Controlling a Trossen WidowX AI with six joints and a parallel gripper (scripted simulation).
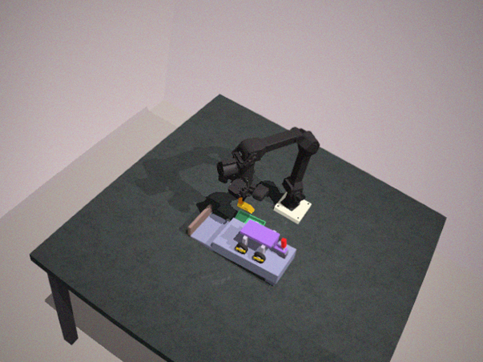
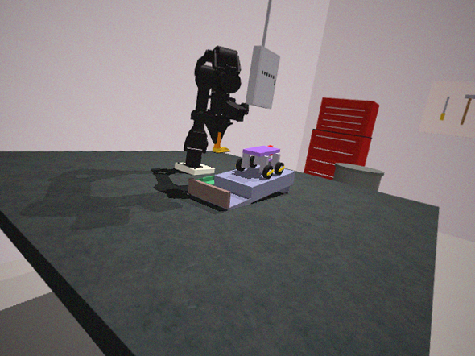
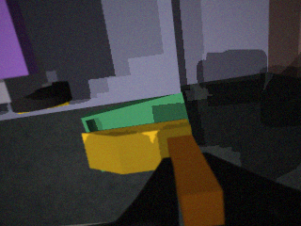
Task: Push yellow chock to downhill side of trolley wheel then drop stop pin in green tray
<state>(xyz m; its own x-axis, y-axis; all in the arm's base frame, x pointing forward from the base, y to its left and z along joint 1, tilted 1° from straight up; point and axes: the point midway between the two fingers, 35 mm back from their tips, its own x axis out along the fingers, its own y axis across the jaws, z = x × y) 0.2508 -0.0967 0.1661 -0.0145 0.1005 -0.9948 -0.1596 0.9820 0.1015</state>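
Right now the red-headed stop pin is 3 cm ahead of my gripper tip, 24 cm to the left of it and 3 cm below it. Round my gripper tip: yellow chock 2 cm to the left, 1 cm below; then green tray 4 cm behind, 4 cm to the left, 16 cm below; then trolley 6 cm ahead, 15 cm to the left, 5 cm below.
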